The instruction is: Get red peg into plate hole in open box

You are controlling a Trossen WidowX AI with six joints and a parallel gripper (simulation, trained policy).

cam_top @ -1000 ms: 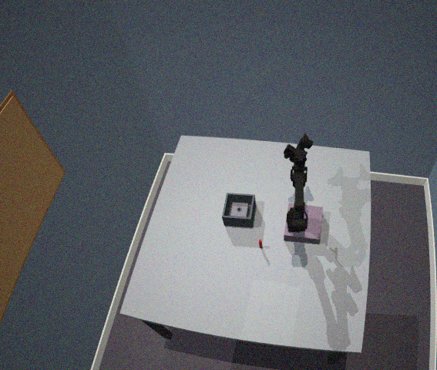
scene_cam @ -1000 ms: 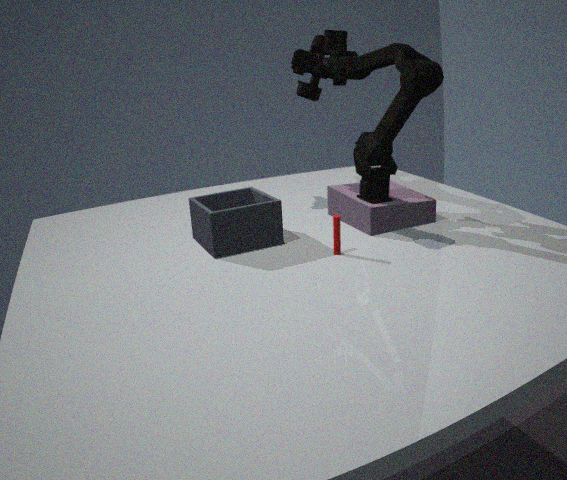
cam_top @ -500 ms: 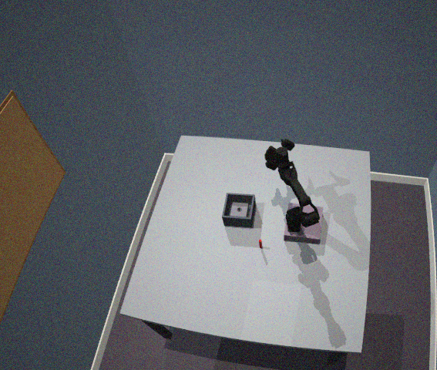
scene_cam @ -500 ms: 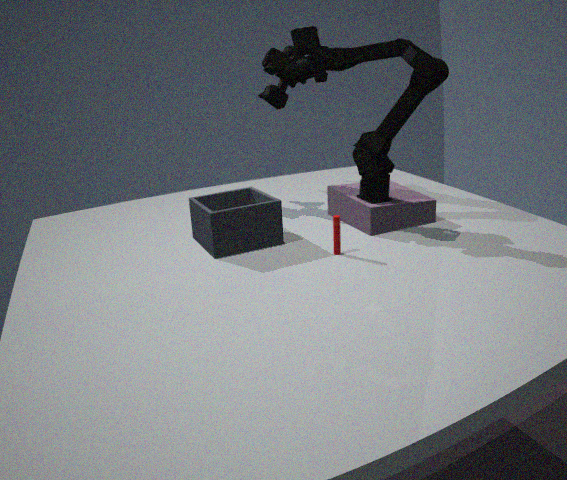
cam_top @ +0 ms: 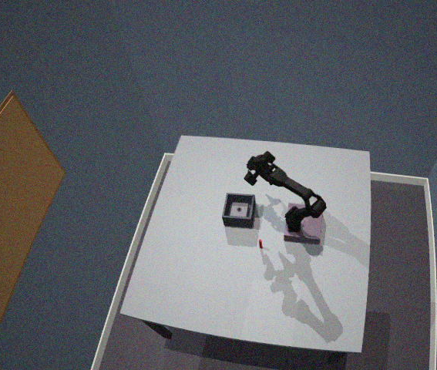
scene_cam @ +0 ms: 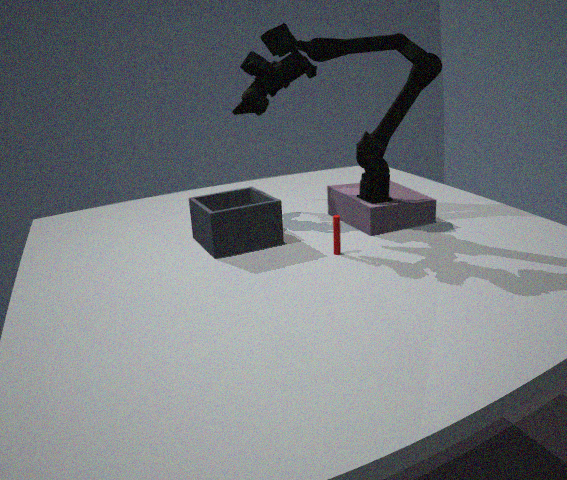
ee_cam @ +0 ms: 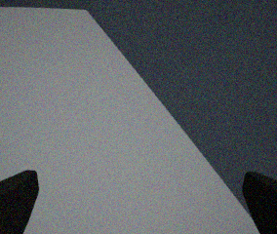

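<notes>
Now: the red peg 50 mm behind my gripper tip, 340 mm to the left of it and 260 mm below it. From my gripper tip the other things lie so: dark box (90 mm ahead, 140 mm to the left, 270 mm below); pale plate (90 mm ahead, 140 mm to the left, 250 mm below).
</notes>
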